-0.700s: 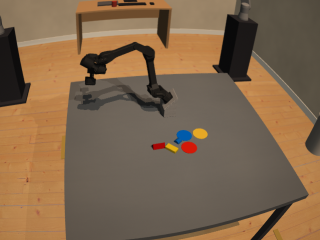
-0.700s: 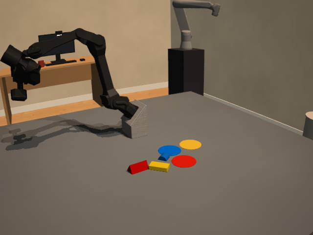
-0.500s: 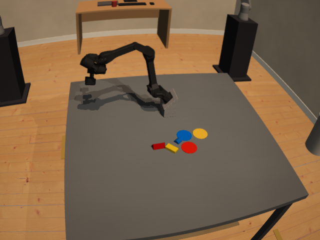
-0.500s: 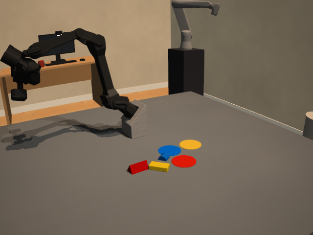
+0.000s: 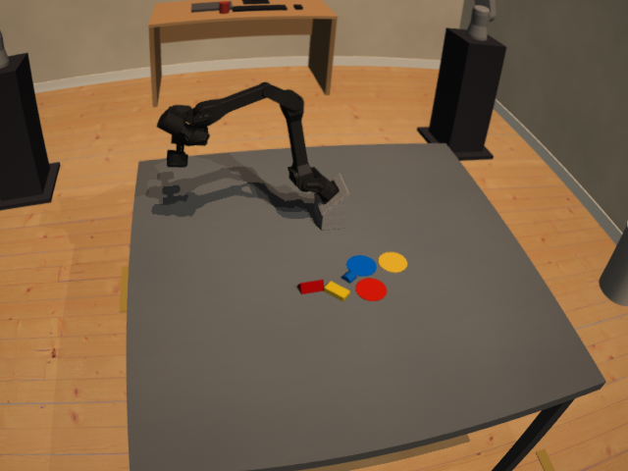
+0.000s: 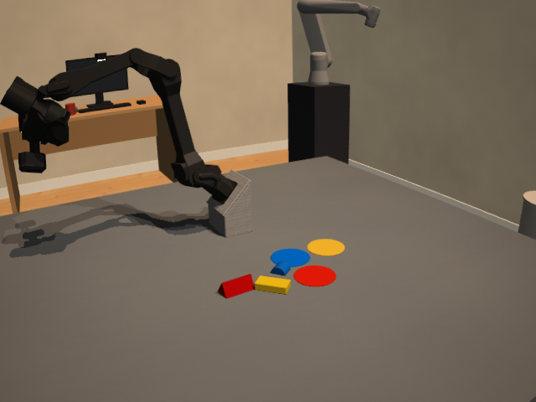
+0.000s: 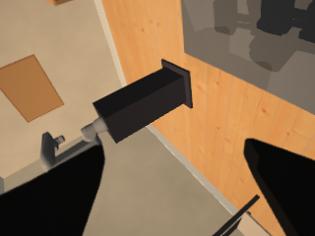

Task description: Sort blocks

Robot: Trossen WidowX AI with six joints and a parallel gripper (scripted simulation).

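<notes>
The blue block is 46 cm to the left of my hand, 40 cm ahead of it and 28 cm below it. The rest, counted from my hand: yellow block: 45 cm ahead, 41 cm to the left, 28 cm below; then red block: 42 cm ahead, 34 cm to the left, 28 cm below; then blue circle: 51 cm to the left, 36 cm ahead, 29 cm below.
</notes>
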